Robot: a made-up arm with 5 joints.
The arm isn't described. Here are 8 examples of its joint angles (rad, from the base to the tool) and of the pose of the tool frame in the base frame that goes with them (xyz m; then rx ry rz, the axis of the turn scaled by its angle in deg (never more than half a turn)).
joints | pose
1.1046 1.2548 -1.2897 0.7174 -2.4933 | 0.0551 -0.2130 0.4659 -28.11 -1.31 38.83
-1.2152 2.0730 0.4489 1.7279 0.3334 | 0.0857 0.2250 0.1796 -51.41 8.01 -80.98
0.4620 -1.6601 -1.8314 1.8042 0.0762 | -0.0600 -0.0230 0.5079 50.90 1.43 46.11
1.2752 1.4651 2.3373 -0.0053 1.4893 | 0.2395 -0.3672 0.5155 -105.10 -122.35 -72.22
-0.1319 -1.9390 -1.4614 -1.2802 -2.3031 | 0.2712 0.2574 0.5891 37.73 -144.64 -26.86
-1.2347 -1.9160 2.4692 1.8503 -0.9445 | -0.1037 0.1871 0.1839 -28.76 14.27 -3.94
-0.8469 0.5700 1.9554 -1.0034 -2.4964 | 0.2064 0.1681 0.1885 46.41 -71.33 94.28
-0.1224 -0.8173 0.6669 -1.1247 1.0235 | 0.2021 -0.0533 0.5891 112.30 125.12 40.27
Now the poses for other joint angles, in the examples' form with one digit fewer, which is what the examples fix.
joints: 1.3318 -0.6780 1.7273 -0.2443 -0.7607
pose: 0.232 -0.044 0.428 -49.3 29.4 -110.9
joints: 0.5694 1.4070 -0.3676 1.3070 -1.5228
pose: -0.013 -0.103 0.501 5.8 6.9 40.4
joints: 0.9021 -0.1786 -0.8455 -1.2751 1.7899
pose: 0.051 -0.119 0.572 -124.1 5.1 -44.7
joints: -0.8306 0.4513 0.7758 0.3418 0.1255
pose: 0.029 0.015 0.413 17.3 39.2 44.7
